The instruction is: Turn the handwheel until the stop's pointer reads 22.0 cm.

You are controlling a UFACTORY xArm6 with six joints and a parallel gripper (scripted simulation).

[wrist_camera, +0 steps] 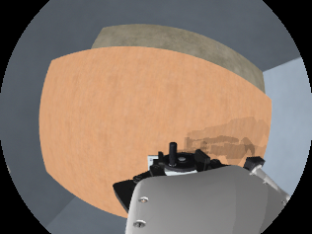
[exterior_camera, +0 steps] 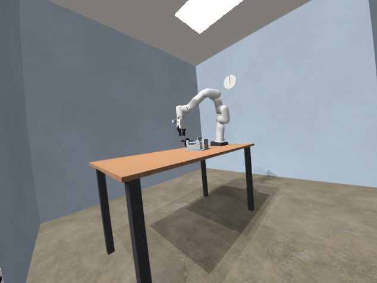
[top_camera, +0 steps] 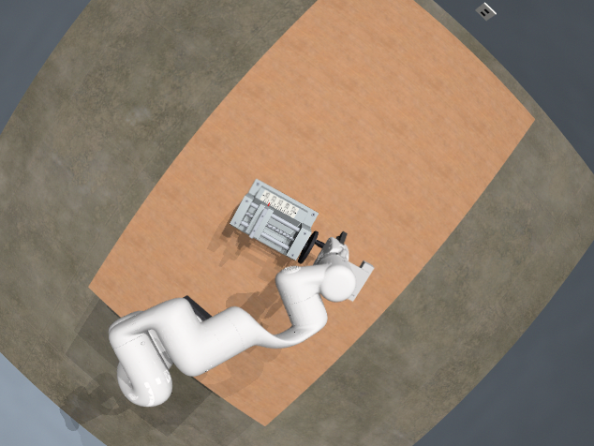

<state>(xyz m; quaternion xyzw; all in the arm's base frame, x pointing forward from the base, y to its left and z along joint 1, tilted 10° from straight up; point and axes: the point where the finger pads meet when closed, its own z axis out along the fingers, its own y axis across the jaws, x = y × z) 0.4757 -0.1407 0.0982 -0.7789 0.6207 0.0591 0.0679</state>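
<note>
The handwheel lies 1 cm behind my hand, 2 cm to the left of it and 8 cm below it.
</note>
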